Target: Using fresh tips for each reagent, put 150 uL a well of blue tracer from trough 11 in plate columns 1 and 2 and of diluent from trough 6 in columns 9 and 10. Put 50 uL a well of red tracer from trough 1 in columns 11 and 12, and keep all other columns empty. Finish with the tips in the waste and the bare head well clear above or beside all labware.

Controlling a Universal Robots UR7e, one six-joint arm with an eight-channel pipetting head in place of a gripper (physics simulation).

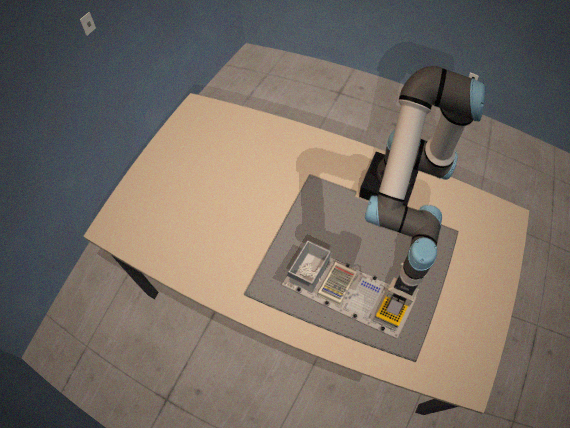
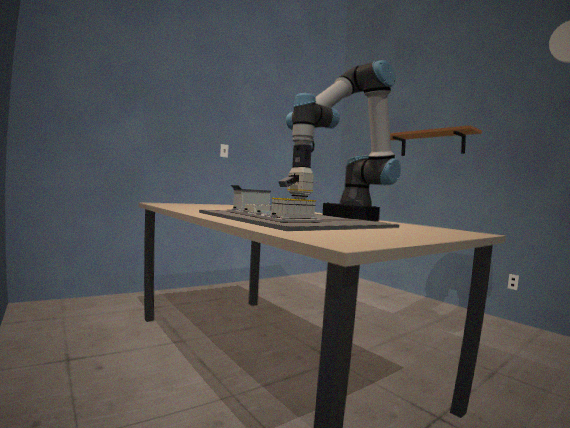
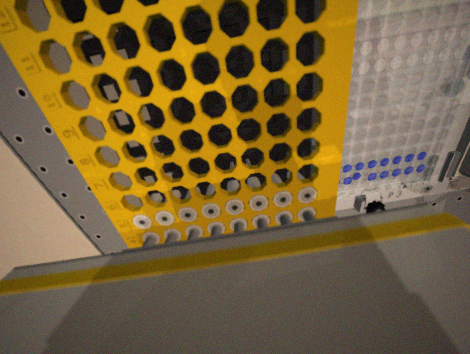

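Observation:
My eight-channel head (image 1: 401, 288) (image 2: 300, 196) (image 3: 227, 227) is low over the yellow tip rack (image 1: 385, 316) (image 2: 295, 209) (image 3: 335, 100). Its nozzles reach into the collars of one tip column; whether they are seated is unclear. A neighbouring column of pale tips (image 3: 235, 207) stands in the rack; the columns beyond are empty holes. The clear plate (image 3: 400, 115) has two blue columns (image 1: 370, 285) (image 3: 384, 162) at one end. Two paler, brighter columns (image 3: 381, 63) show towards its other end. The trough reservoir (image 1: 338, 283) has coloured strips, red at one end and blue near the other.
The grey waste bin (image 1: 300, 278) (image 2: 253, 199) stands beyond the reservoir and holds loose pale tips (image 1: 310, 269). Labware stands in a row on the pale deck plate over the grey mat (image 1: 280, 260). Black knobs (image 1: 355, 316) (image 3: 375, 206) line the deck edge.

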